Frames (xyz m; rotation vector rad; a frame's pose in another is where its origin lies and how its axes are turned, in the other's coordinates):
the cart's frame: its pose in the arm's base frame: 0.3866 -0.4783 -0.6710 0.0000 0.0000 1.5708
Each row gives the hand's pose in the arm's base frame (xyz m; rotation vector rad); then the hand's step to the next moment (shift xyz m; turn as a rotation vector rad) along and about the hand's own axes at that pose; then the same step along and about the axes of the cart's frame.
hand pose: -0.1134 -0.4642 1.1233 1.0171 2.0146 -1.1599
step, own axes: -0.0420 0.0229 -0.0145 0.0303 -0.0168 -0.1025
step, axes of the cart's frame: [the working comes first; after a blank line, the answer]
step, axes of the arm's base frame: 0.0398 0.0069 0.0294 -0.0422 0.0954 0.0288

0.0069 -0.0398 0.0294 0.0954 0.0422 0.0288
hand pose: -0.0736 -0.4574 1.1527 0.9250 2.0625 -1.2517
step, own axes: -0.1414 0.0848 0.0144 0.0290 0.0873 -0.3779
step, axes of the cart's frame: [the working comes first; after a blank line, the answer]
step, axes of the arm's base frame: 0.1545 -0.0235 0.0545 0.0122 0.3783 0.0893

-0.0235 -0.1545 0.0545 0.3783 -0.0122 0.0893
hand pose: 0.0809 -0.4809 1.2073 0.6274 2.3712 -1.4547
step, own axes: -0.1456 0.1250 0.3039 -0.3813 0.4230 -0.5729
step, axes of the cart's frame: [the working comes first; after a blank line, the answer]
step, axes of the arm's base frame: 0.1942 -0.2530 -0.1657 0.5322 0.5982 0.1067

-0.2530 -0.1942 -0.1657 0.5982 -0.5322 0.1067
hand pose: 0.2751 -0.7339 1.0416 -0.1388 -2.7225 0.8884
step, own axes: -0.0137 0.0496 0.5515 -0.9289 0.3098 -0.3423
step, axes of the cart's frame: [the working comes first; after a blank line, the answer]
step, axes of the arm's base frame: -0.1447 -0.2736 -0.4594 0.9900 0.2814 -0.1297

-0.2736 0.1447 -0.4594 0.2814 -0.9900 -0.1297
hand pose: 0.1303 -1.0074 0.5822 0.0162 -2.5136 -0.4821
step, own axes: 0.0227 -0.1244 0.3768 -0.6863 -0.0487 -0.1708
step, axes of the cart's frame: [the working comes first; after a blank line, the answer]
step, axes of the arm's base frame: -0.2347 0.0077 -0.3207 0.6613 -0.0240 -0.2542

0.0077 0.2347 -0.3207 -0.0240 -0.6613 -0.2542
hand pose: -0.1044 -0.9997 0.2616 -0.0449 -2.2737 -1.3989
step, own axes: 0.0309 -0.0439 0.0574 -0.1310 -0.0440 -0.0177
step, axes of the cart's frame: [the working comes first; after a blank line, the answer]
step, axes of the arm's base frame: -0.0604 0.0213 -0.0456 0.1115 -0.0086 -0.0831

0.0213 0.0604 -0.0456 -0.0086 -0.1115 -0.0831
